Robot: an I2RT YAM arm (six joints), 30 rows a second.
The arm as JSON. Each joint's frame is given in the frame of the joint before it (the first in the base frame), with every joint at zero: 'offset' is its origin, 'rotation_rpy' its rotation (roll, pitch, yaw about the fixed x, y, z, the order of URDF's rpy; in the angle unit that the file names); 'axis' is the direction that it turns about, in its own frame. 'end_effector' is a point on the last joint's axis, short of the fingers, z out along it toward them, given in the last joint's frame.
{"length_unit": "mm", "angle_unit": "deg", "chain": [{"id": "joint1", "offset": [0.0, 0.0, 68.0], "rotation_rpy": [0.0, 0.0, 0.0], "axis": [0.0, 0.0, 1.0]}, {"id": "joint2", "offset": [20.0, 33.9, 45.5], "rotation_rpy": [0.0, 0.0, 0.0], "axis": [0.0, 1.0, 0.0]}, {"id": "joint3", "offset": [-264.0, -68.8, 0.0], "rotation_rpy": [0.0, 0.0, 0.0], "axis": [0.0, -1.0, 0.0]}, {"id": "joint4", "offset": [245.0, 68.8, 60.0], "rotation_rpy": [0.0, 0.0, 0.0], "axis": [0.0, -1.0, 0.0]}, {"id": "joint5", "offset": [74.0, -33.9, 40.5], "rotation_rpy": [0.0, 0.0, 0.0], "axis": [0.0, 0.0, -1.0]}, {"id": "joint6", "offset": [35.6, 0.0, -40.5], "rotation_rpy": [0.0, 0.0, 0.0], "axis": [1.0, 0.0, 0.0]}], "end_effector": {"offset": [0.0, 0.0, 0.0], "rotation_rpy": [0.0, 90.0, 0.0]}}
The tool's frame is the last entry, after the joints.
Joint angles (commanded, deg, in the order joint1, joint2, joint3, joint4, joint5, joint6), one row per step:
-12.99, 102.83, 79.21, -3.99, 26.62, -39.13
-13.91, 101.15, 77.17, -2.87, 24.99, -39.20
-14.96, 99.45, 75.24, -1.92, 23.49, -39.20
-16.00, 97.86, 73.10, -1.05, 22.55, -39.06
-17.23, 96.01, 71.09, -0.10, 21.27, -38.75
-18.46, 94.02, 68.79, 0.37, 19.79, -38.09
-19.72, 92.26, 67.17, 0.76, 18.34, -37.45
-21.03, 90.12, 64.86, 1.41, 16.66, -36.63
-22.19, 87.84, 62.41, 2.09, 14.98, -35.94
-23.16, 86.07, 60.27, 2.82, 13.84, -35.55
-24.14, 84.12, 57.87, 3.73, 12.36, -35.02
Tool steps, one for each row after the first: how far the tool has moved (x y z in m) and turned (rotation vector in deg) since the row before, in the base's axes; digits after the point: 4 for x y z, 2 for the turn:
-0.0082, -0.0040, 0.0011, 0.50, -0.87, 0.56
-0.0087, -0.0047, 0.0014, 0.47, -0.86, 0.29
-0.0090, -0.0045, -0.0008, 0.41, -0.50, -0.25
-0.0099, -0.0052, 0.0015, 0.52, -1.10, -0.20
-0.0111, -0.0043, -0.0004, 1.01, -0.74, -0.15
-0.0096, -0.0046, 0.0018, 0.85, -1.08, -0.19
-0.0116, -0.0037, 0.0002, 1.06, -1.17, -0.10
-0.0118, -0.0021, -0.0002, 0.93, -1.12, 0.11
-0.0096, -0.0017, -0.0015, 0.56, -0.73, -0.07
-0.0102, -0.0010, -0.0020, 0.73, -0.95, 0.19

